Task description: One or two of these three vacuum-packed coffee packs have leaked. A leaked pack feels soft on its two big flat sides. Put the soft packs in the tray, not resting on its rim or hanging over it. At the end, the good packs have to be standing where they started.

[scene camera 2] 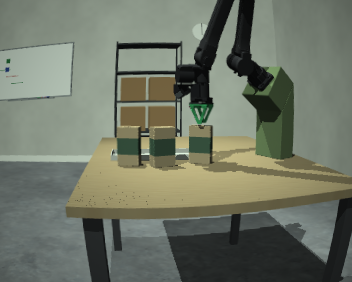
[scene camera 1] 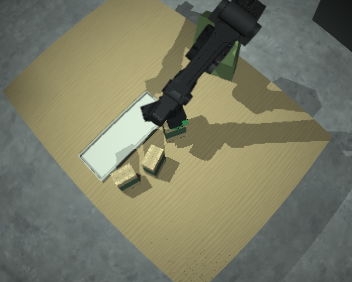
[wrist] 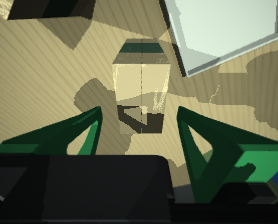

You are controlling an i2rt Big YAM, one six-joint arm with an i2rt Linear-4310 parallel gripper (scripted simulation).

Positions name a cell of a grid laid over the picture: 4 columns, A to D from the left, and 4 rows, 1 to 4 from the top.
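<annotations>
A pale tray (scene camera 1: B3) sits 1.47 m from the lens.
</annotations>
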